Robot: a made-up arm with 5 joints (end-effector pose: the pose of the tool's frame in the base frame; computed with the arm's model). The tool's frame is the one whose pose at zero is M. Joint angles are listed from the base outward.
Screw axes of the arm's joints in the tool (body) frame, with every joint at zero. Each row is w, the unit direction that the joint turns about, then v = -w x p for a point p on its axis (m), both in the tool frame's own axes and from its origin. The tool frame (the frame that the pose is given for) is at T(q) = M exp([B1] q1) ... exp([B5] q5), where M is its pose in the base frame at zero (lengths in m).
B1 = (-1, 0, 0, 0, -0.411, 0.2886)
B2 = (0, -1, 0, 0.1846, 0, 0.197)
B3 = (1, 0, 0, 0, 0.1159, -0.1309)
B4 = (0, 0, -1, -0.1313, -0.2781, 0)
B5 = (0, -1, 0, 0.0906, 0, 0.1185)
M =
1 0 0 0.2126
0 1 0 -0.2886
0 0 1 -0.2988
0 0 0 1
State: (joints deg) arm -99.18 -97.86 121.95 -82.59 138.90
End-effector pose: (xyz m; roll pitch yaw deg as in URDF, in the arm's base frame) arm -0.0305 0.3338 -0.1577 -13.07 11.36 -168.13
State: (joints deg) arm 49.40 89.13 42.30 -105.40 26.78
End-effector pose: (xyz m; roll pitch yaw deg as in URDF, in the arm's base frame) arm -0.0996 -0.1182 -0.1501 -31.55 23.48 177.03
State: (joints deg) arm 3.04 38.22 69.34 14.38 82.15
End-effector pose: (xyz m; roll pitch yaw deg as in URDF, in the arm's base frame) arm 0.2650 -0.3164 -0.1826 113.74 -22.39 -95.75
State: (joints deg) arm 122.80 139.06 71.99 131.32 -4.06
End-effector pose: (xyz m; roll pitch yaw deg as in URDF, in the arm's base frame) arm 0.4296 -0.2085 0.3367 -20.66 -4.09 11.13
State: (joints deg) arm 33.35 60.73 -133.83 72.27 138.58
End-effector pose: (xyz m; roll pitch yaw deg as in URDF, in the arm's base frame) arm -0.0359 -0.1773 -0.2359 59.94 33.67 -27.61
